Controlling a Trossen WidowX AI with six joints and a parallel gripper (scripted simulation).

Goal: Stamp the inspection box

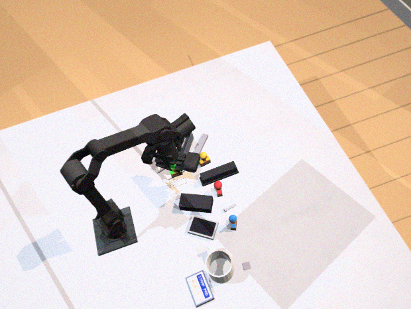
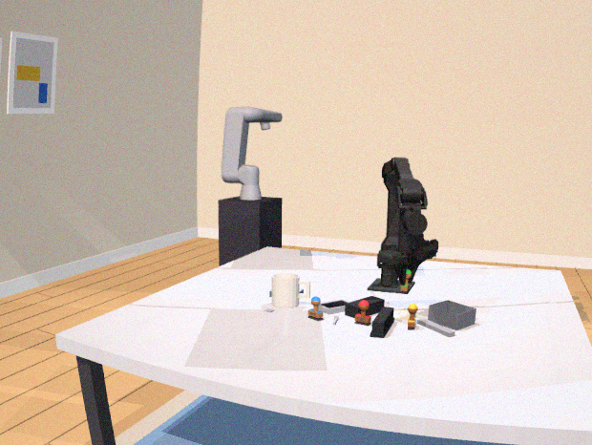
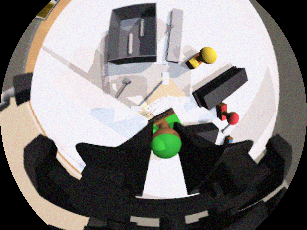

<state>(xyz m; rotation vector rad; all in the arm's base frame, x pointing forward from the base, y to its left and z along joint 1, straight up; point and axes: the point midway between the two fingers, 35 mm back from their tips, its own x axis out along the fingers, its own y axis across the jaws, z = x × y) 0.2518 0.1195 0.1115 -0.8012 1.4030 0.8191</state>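
The beige card lies 90 mm below my gripper tip. Round my gripper tip: yellow-knobbed stamp 110 mm ahead, 70 mm below, 50 mm to the left; black block 110 mm to the right, 70 mm below, 40 mm ahead; green-knobbed stamp right at my gripper tip.
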